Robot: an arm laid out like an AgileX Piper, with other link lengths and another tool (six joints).
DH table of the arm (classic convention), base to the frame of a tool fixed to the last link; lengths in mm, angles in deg. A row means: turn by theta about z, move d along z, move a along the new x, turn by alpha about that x. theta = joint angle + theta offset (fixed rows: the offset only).
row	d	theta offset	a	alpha
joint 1	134.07	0.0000	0.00	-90.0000
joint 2	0.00	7.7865	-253.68	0.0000
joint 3	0.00	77.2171	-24.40	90.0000
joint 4	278.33	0.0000	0.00	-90.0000
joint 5	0.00	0.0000	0.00	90.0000
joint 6	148.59	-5.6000	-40.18	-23.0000
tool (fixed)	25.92	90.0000	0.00	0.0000
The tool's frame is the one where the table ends.
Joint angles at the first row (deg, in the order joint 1, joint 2, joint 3, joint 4, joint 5, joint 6):
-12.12, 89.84, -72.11, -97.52, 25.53, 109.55
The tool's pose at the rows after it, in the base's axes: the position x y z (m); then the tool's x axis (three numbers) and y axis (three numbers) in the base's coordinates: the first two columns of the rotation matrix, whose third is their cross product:
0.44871 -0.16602 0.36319 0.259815 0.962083 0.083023 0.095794 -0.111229 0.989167
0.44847 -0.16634 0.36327 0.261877 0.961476 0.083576 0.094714 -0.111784 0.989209
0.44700 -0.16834 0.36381 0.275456 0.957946 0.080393 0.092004 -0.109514 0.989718
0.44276 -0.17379 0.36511 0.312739 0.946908 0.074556 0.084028 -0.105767 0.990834
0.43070 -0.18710 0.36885 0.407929 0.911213 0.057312 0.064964 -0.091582 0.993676
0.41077 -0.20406 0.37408 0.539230 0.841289 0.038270 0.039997 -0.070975 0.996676
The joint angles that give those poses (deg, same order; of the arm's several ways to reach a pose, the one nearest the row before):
-12.12, 89.84, -72.11, -97.52, 25.53, 109.55
-12.11, 89.84, -72.11, -97.52, 25.66, 109.61
-12.11, 89.84, -72.11, -97.52, 26.50, 109.60
-12.11, 89.84, -72.11, -97.38, 28.81, 109.61
-12.12, 89.84, -72.11, -97.17, 34.86, 109.60
-12.12, 89.84, -72.11, -96.69, 43.64, 109.61

